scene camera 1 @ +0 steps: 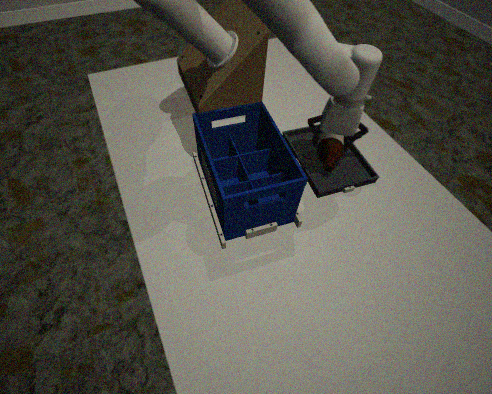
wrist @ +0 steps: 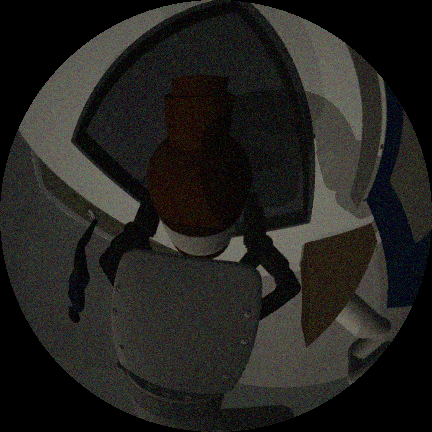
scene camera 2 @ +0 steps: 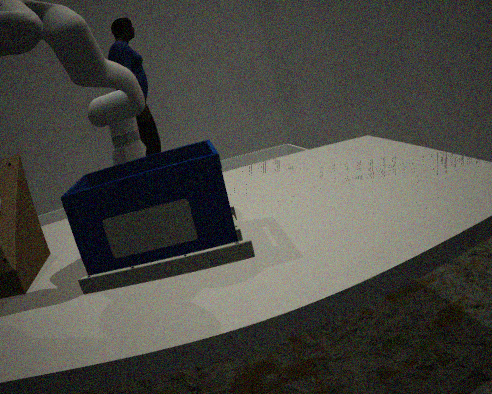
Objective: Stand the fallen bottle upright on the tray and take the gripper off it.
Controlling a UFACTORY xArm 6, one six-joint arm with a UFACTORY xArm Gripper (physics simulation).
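Places are measured from the arm's base along level axes (x ahead, y left, z up), in millimetres.
Pixels of known places: arm's base, link origin: (scene camera 1: 223,50) (wrist: 336,299).
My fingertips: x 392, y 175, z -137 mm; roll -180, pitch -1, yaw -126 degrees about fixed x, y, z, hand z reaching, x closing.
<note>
For each thing: its top centre in the pictures, then the offset to it from my fingertips.
- red-brown bottle, top centre: (wrist: 190,229) (scene camera 1: 333,140) 20 mm ahead, 17 mm right, 48 mm up
- blue crate, top centre: (scene camera 2: 138,165) (scene camera 1: 245,143) 19 mm ahead, 300 mm right, 144 mm up
A red-brown bottle (scene camera 1: 331,151) (wrist: 200,175) with a pale label lies on its side on the dark tray (scene camera 1: 357,172) (wrist: 240,55). In scene camera 1 its neck points toward the tray's front edge. In the wrist view its neck points up the picture, away from the gripper's palm. My gripper (scene camera 1: 339,137) (wrist: 201,197) is open, with one finger on each side of the bottle's labelled body. The wrist view shows the fingers beside the bottle; whether either touches it I cannot tell. In scene camera 2 the blue crate hides the bottle, the tray and the fingers.
A blue crate (scene camera 1: 250,222) (scene camera 2: 215,220) (wrist: 397,280) with inner dividers stands close beside the tray, between low rails (scene camera 1: 261,230) (scene camera 2: 170,267). A brown wooden stand (scene camera 1: 240,75) (scene camera 2: 30,235) (wrist: 340,270) is behind it. A person (scene camera 2: 127,60) in blue stands beyond the table.
</note>
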